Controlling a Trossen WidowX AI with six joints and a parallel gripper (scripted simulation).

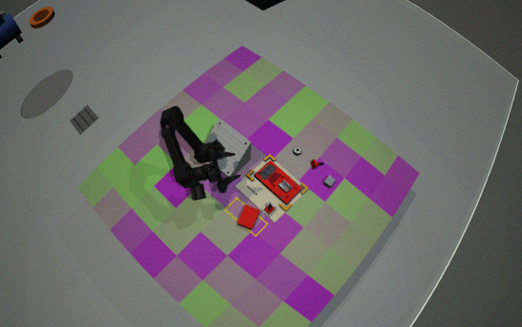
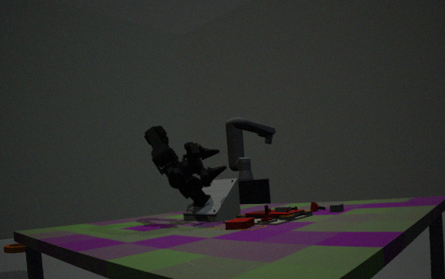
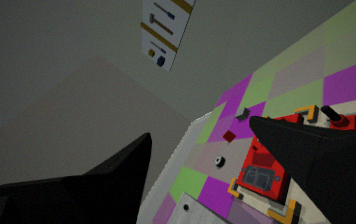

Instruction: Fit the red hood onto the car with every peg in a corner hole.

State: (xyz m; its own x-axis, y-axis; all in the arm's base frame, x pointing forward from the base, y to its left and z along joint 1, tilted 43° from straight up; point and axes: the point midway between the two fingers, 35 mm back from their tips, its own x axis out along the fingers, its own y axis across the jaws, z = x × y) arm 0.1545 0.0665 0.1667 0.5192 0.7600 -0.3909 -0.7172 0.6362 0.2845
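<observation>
Right now my gripper tip is 140 mm short of the red hood, 70 mm to the left of it and 220 mm above it. Round my gripper tip: grey engine block 140 mm ahead, 160 mm to the left, 210 mm below; beige jig 110 mm ahead, 130 mm to the left, 230 mm below.
</observation>
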